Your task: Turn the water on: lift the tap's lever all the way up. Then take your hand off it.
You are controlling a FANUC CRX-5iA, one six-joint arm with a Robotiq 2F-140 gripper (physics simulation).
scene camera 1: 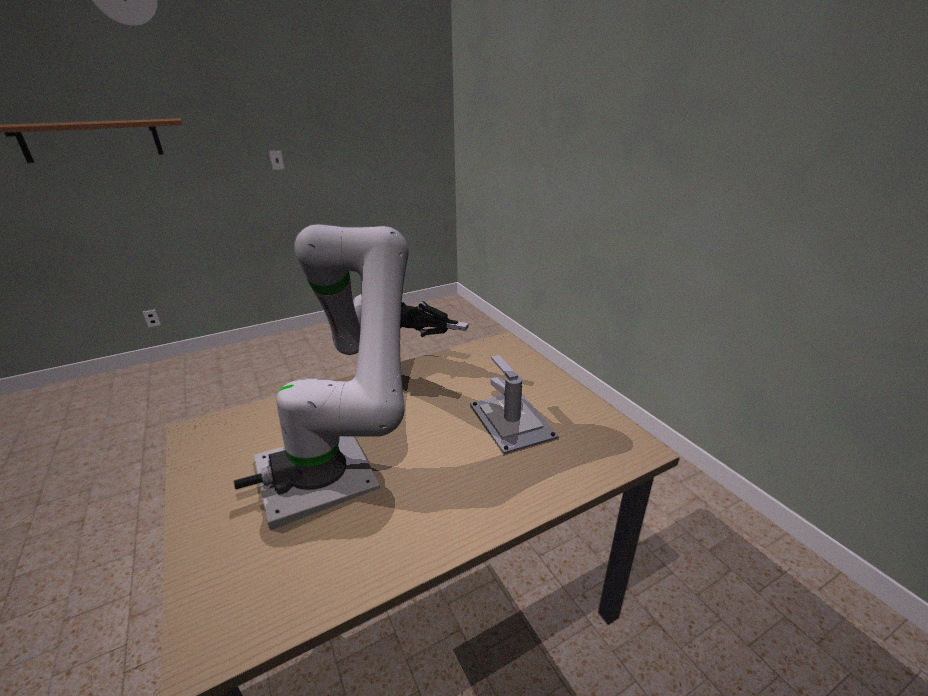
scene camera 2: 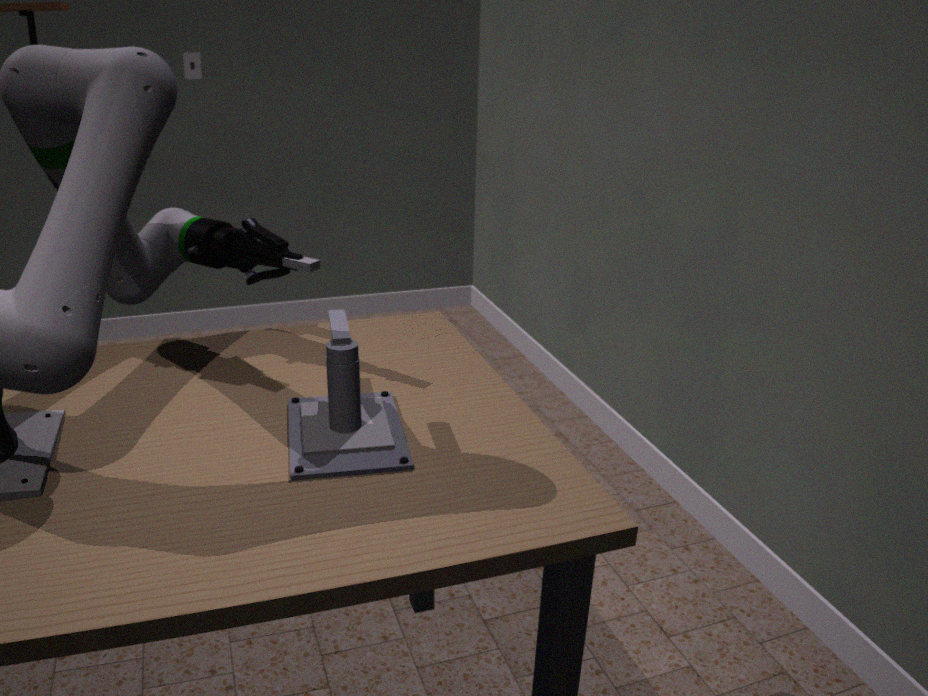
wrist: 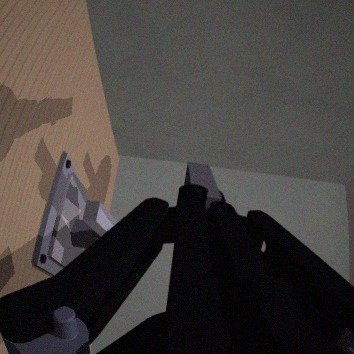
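Seen in the pictures: gripper, fingertip midpoint: [scene camera 1: 466, 327] [scene camera 2: 315, 266] [wrist: 194, 180]; arm's base at its link origin: [scene camera 1: 316, 469].
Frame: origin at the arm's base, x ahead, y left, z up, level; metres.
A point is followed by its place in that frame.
The grey tap [scene camera 1: 512, 400] {y -0.063, x 0.543, z 0.076 m} [scene camera 2: 344, 389] {y -0.068, x 0.554, z 0.071 m} stands upright on its square plate [scene camera 1: 530, 443] {y -0.160, x 0.545, z -0.007 m} [scene camera 2: 348, 471] {y -0.162, x 0.542, z -0.008 m} [wrist: 50, 215] {y 0.069, x 0.553, z -0.007 m}. Its flat lever [scene camera 1: 502, 365] {y 0.021, x 0.558, z 0.141 m} [scene camera 2: 338, 325] {y 0.009, x 0.560, z 0.141 m} sits on top of the column and points to the far side of the table; it looks near level, though its exact tilt is hard to judge. The short spout [scene camera 1: 496, 384] {y 0.039, x 0.549, z 0.067 m} is below the lever. My gripper [scene camera 1: 459, 325] {y 0.243, x 0.553, z 0.166 m} [scene camera 2: 303, 263] {y 0.243, x 0.553, z 0.166 m} [wrist: 194, 180] {y 0.243, x 0.553, z 0.166 m} is shut and empty. Its light fingertips are apart from the lever, higher and to its left in both scene views. In the wrist view the dark fingers hide part of the tap.
The wooden table [scene camera 1: 337, 576] {y -0.313, x -0.020, z -0.015 m} [scene camera 2: 464, 524] {y -0.312, x 0.663, z -0.015 m} [wrist: 30, 50] {y 0.248, x 0.676, z -0.015 m} carries the tap and the arm's base plate [scene camera 1: 322, 507] {y -0.128, x -0.012, z -0.005 m} [scene camera 2: 22, 483] {y -0.105, x 0.104, z -0.002 m}. The green wall [scene camera 1: 674, 224] [scene camera 2: 674, 224] rises beyond the table's right edge. The arm's links stand left of the tap.
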